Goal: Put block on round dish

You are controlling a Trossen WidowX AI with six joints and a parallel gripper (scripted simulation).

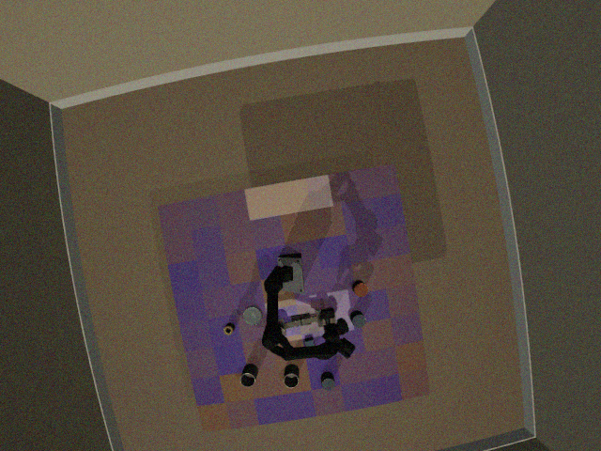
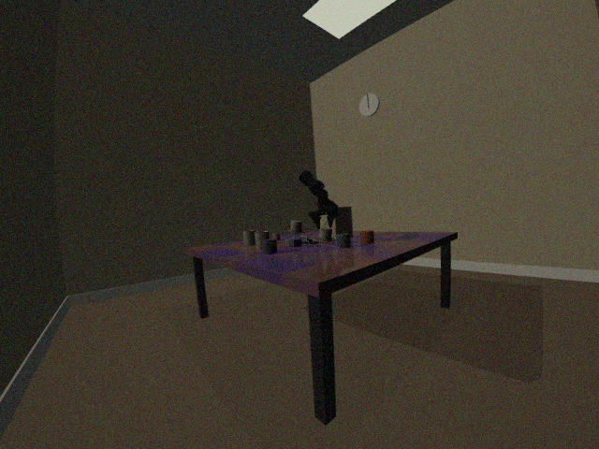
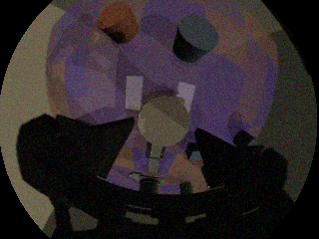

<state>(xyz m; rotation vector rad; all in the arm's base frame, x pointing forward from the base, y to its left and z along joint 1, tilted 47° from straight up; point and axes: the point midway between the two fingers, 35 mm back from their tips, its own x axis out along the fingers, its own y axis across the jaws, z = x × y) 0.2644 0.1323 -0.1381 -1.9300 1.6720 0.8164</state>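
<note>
Right now my gripper tip is 10 mm to the left of the grey block and 50 mm above it. The rest, counted from my gripper tip: orange cup 150 mm behind, 160 mm to the left, 50 mm below; then balance 20 mm ahead, 140 mm to the right, 50 mm below; then beige cup 10 mm behind, 20 mm to the left, 30 mm below.
</note>
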